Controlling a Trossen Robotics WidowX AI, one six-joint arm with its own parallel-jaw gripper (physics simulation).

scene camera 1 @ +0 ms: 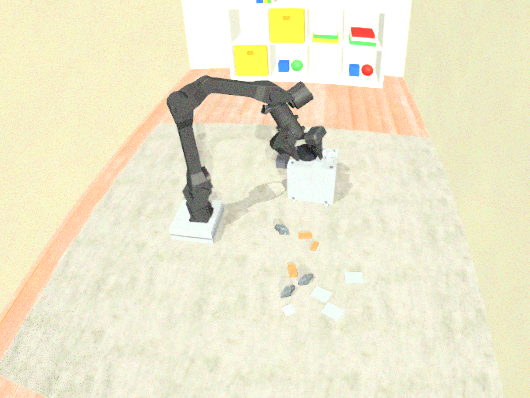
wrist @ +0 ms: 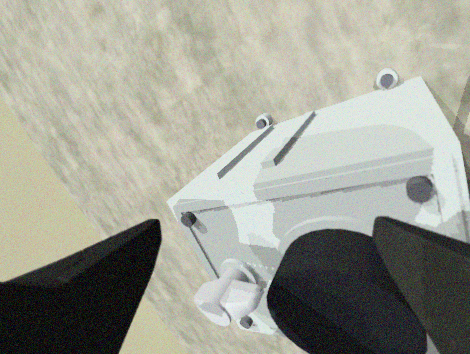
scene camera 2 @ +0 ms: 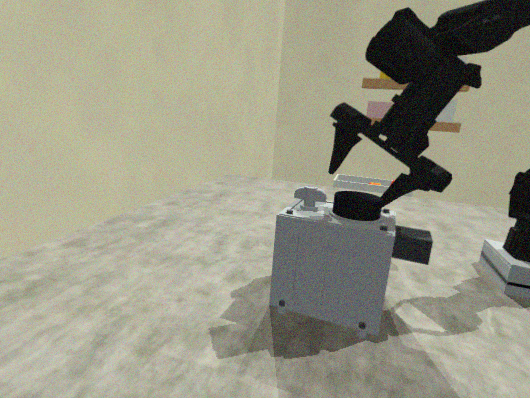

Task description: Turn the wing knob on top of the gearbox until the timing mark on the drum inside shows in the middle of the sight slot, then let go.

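Seen in the pictures: gripper, fingertip midpoint: (scene camera 1: 310, 159) (wrist: 266, 228) (scene camera 2: 350, 191); arm's base at its link origin: (scene camera 1: 201, 215) (scene camera 2: 529, 257).
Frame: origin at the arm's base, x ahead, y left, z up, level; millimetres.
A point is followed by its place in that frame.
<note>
The pale grey gearbox (scene camera 1: 311, 182) @(x 313, y 164, z 36 mm) (scene camera 2: 330, 270) @(x 308, y 288, z 26 mm) (wrist: 350, 135) @(x 274, y 169, z 50 mm) stands upright on the mat. The light grey wing knob (scene camera 2: 310, 196) @(x 354, y 236, z 108 mm) (wrist: 230, 297) @(x 346, y 221, z 113 mm) is on its top near one end, beside a wide black round cap (scene camera 1: 306, 152) @(x 289, y 209, z 116 mm) (scene camera 2: 357, 206) @(x 287, y 261, z 110 mm) (wrist: 340, 290) @(x 282, y 208, z 117 mm). My gripper (scene camera 1: 308, 158) @(x 304, y 179, z 112 mm) (scene camera 2: 357, 189) @(x 304, y 179, z 112 mm) (wrist: 266, 228) @(x 304, y 179, z 112 mm) is open and empty, tilted over the gearbox top. One fingertip is at the cap's edge; whether it touches cannot be told. The other is raised higher, apart from the knob. I cannot make out the sight slot or the timing mark.
A dark block (scene camera 1: 282, 160) @(x 213, y 211, z 77 mm) (scene camera 2: 412, 244) @(x 214, y 253, z 69 mm) sticks out from the gearbox's side. Orange dominoes (scene camera 1: 305, 235) @(x 316, y 10, z -42 mm), dark grey winged pieces (scene camera 1: 305, 279) @(x 341, y -166, z -21 mm) and pale tiles (scene camera 1: 354, 277) @(x 472, y -123, z -46 mm) lie on the mat (scene camera 1: 150, 320) @(x -31, y -364, z -48 mm). A pale tray (scene camera 2: 345, 178) is behind the gearbox in scene camera 2.
</note>
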